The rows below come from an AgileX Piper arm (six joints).
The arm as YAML. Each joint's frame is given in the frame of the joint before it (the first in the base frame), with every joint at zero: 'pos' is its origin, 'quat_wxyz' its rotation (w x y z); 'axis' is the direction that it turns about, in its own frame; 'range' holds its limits. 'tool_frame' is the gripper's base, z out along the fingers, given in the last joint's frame.
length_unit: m
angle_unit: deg
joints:
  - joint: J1
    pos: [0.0, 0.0, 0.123]
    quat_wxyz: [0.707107, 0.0, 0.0, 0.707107]
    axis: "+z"
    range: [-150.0, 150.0]
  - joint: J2
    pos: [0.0, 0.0, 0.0]
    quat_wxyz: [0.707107, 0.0, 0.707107, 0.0]
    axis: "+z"
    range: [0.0, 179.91]
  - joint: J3
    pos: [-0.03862, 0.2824, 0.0]
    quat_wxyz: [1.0, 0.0, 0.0, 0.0]
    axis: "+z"
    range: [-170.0, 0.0]
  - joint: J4
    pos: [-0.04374, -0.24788, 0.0]
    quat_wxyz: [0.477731, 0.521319, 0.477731, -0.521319]
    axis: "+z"
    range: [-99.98, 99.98]
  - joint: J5
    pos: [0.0, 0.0, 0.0]
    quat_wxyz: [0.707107, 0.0, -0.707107, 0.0]
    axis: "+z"
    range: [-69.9, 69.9]
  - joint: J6
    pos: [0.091, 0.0, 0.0]
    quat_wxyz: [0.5, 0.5, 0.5, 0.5]
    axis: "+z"
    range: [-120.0, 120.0]
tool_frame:
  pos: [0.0, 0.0, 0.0]
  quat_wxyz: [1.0, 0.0, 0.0, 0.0]
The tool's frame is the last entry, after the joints.
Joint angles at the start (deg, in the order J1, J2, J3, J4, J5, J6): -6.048, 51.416, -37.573, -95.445, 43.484, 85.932
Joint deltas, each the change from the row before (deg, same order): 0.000, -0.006, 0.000, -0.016, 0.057, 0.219; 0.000, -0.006, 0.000, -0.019, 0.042, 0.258; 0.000, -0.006, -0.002, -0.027, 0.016, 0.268; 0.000, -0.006, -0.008, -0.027, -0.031, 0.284; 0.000, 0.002, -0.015, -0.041, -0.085, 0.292; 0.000, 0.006, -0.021, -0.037, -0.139, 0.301; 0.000, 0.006, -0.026, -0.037, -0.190, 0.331; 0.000, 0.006, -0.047, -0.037, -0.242, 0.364; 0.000, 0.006, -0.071, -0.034, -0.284, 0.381; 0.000, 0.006, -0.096, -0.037, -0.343, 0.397; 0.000, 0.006, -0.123, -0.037, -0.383, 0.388; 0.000, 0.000, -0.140, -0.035, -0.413, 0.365; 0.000, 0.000, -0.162, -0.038, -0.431, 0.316; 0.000, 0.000, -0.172, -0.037, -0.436, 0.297; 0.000, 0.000, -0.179, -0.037, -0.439, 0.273
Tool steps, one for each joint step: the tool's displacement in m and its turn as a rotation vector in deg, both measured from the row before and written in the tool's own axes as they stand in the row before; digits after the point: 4 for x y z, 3 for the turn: 0.0000, -0.0001, 0.0000, 0.058, -0.011, 0.212; 0.0000, -0.0001, 0.0000, 0.044, -0.015, 0.248; -0.0001, 0.0000, 0.0000, 0.018, -0.023, 0.254; -0.0001, 0.0000, 0.0000, -0.028, -0.030, 0.274; -0.0001, 0.0001, 0.0000, -0.082, -0.042, 0.271; -0.0002, 0.0002, 0.0000, -0.136, -0.042, 0.284; -0.0002, 0.0003, 0.0000, -0.186, -0.047, 0.318; -0.0003, 0.0004, 0.0000, -0.236, -0.063, 0.365; -0.0004, 0.0004, 0.0000, -0.276, -0.078, 0.400; -0.0006, 0.0005, 0.0000, -0.332, -0.098, 0.430; -0.0007, 0.0005, 0.0000, -0.370, -0.116, 0.439; -0.0008, 0.0005, 0.0000, -0.398, -0.130, 0.432; -0.0009, 0.0006, 0.0000, -0.414, -0.147, 0.394; -0.0010, 0.0006, 0.0000, -0.419, -0.152, 0.381; -0.0010, 0.0006, 0.0000, -0.422, -0.156, 0.360
